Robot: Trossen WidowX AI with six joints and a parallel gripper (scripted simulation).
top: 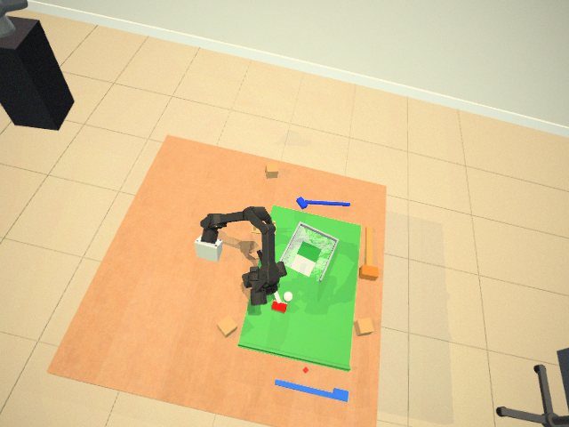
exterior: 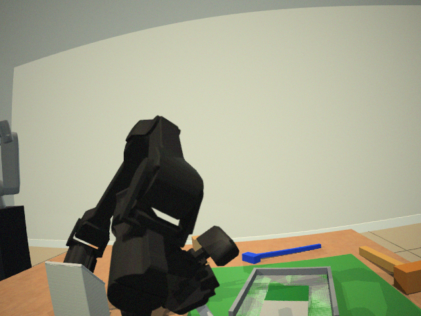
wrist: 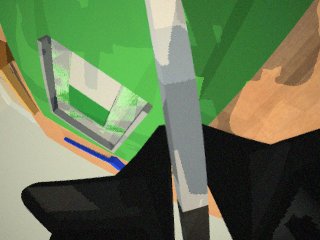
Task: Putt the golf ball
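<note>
Right now my gripper tip is 100 mm short of the white golf ball, 80 mm above it and 70 mm to the left of it. Also, from my gripper tip: small wooden rack: 270 mm to the left, 70 mm below, 40 mm behind; green mat: 180 mm ahead, 100 mm below, 30 mm to the left; red putter: 40 mm to the right, 10 mm below, 10 mm ahead.
</note>
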